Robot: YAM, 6 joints.
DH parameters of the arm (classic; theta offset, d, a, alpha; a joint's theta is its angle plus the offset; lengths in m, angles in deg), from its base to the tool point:
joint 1: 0 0.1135 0.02 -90
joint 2: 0 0 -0.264 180
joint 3: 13.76 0 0.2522 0
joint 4: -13.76 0 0.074 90
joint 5: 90 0 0 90
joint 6: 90 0.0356 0 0
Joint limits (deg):
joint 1: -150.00..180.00
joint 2: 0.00..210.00
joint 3: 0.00..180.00
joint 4: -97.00..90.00
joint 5: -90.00..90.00
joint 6: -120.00..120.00
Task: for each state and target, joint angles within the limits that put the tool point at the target. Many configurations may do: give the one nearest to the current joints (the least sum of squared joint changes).
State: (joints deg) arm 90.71 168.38 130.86 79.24 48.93 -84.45
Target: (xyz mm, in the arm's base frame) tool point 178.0 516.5 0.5
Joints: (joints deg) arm 73.96 175.46 116.59 86.83 52.69 -84.45
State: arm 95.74 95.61 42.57 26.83 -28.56 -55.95
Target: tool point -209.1 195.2 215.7
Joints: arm 132.95 78.64 34.99 26.25 -34.25 -55.95
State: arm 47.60 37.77 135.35 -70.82 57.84 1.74
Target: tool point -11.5 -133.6 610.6
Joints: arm 71.86 50.98 141.70 -59.45 59.48 1.74
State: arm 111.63 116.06 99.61 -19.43 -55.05 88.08
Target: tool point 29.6 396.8 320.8
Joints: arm 81.51 101.18 89.07 -26.60 -55.38 88.08
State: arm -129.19 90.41 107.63 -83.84 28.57 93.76
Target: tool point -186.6 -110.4 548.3
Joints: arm -144.52 83.73 128.95 -69.97 31.12 93.76
